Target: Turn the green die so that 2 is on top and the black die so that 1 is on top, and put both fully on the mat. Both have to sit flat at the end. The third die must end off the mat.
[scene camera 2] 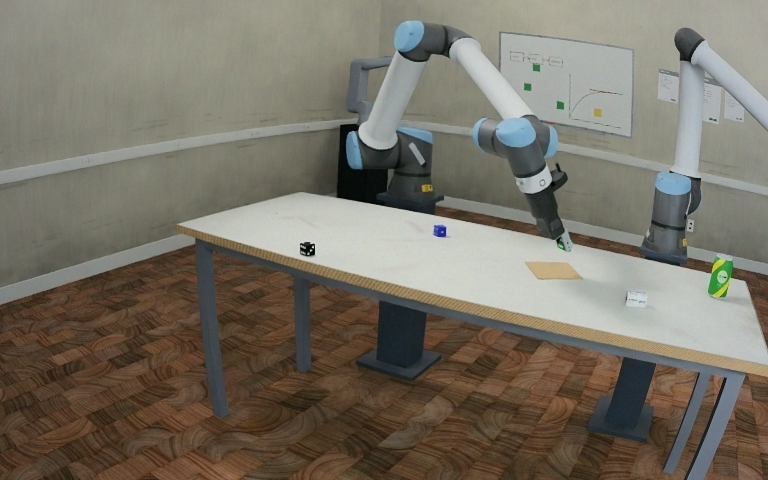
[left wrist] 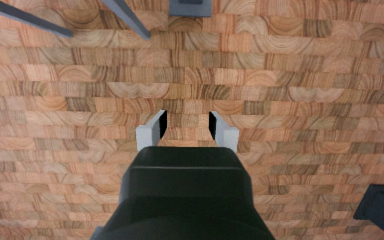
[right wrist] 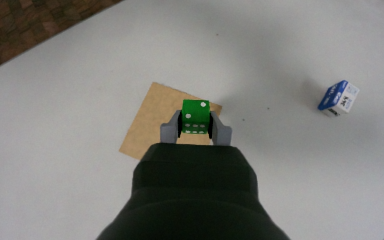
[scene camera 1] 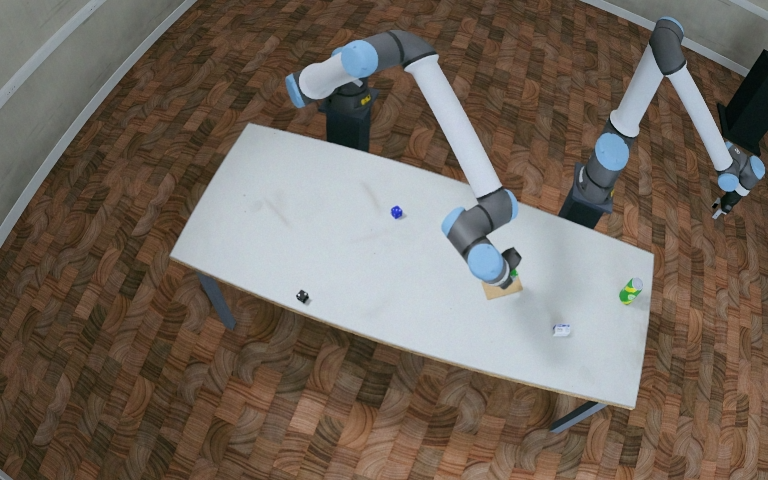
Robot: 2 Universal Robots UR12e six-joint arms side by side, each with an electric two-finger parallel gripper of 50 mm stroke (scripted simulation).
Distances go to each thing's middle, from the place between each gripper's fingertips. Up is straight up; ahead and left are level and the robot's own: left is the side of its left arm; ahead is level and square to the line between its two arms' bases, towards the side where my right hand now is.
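The tan mat (scene camera 2: 542, 270) is 9 cm below my right hand (scene camera 2: 564, 247), 3 cm behind it and 3 cm to the right of it. Relative to the green die (right wrist: 195, 119), my right hand is 1 cm past it and 1 cm above it.
The tan mat is 180 mm below my left hand, 590 mm ahead of it and 920 mm to the right of it. Relative to the green die, my left hand is 620 mm short of it, 890 mm to the left of it and 90 mm above it.
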